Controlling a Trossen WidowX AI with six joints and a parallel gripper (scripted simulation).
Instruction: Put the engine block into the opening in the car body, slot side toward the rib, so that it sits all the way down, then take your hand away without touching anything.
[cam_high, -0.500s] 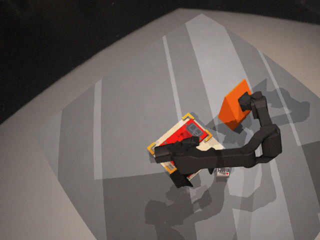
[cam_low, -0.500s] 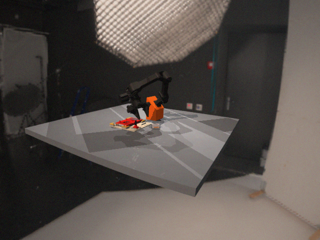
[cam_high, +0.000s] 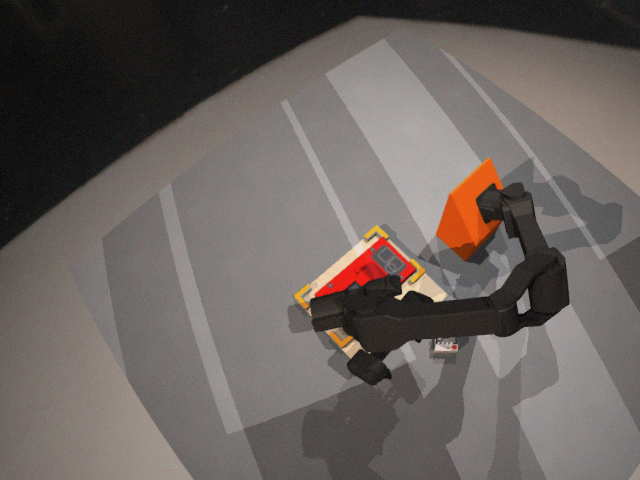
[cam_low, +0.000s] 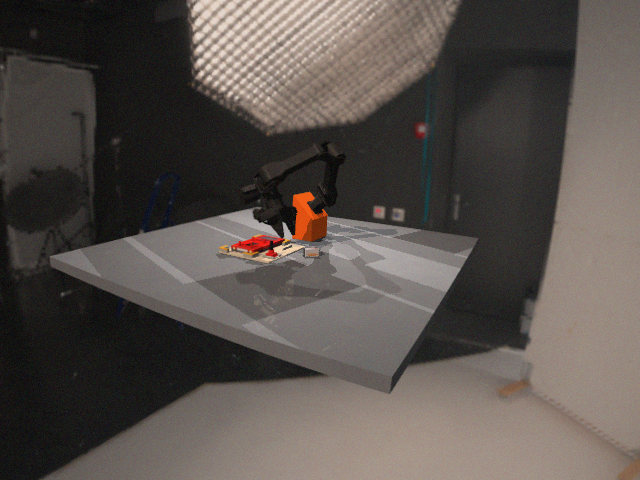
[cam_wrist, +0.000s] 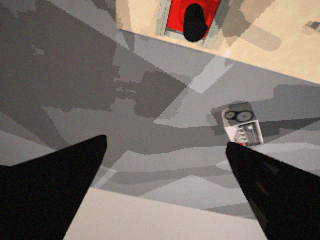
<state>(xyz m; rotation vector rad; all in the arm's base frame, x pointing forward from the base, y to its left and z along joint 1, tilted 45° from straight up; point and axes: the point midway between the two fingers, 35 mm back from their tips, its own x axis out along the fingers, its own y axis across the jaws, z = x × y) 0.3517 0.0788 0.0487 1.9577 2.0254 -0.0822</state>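
My gripper tip is 100 mm past the engine block, 30 mm to the right of it and 70 mm above it. Also, from my gripper tip: beige board: 50 mm behind, 170 mm to the right, 80 mm below.
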